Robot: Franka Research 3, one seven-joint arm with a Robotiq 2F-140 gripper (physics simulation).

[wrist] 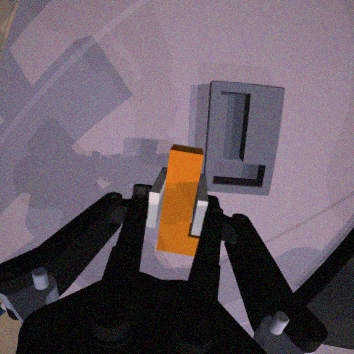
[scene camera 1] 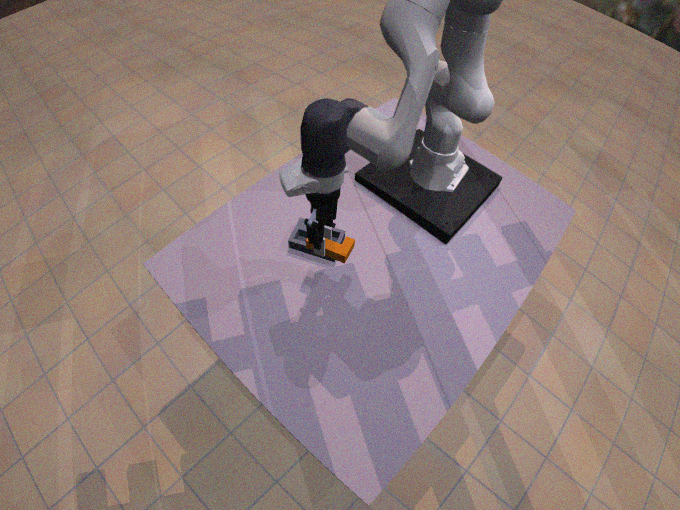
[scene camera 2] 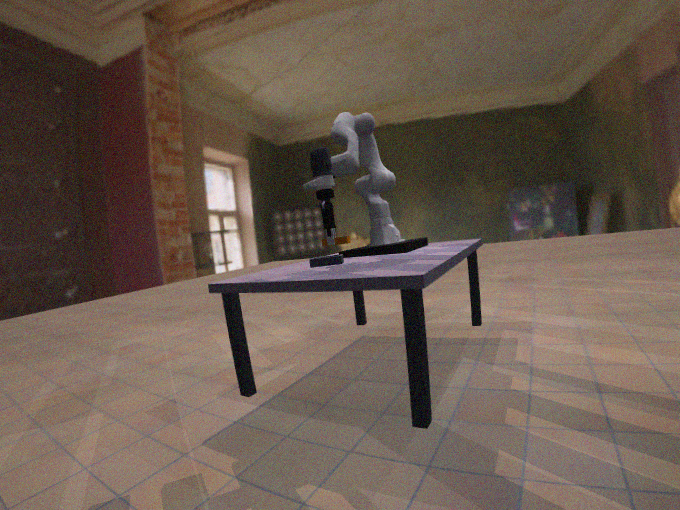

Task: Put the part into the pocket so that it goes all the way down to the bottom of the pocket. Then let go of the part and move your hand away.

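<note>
An orange part (scene camera 1: 341, 249) (scene camera 2: 341, 239) (wrist: 184, 180) is long and blocky; in the wrist view a small step shows at its near right side. My gripper (scene camera 1: 318, 247) (scene camera 2: 331, 239) (wrist: 181, 183) is shut on it and holds it above the table. The grey block with the pocket (scene camera 1: 296, 246) (scene camera 2: 326, 261) (wrist: 273, 135) lies on the table. Its L-shaped pocket shows in the wrist view, with a long slot and a wider near end. There the part is left of the block and nearer the gripper, and slightly turned against it. In the second scene view a gap shows between part and block.
The arm stands on a black base plate (scene camera 1: 447, 222) (scene camera 2: 406, 246) at the back of the lilac table (scene camera 1: 340, 461) (scene camera 2: 378, 282). Shadows of the arm and other shapes fall across the table top.
</note>
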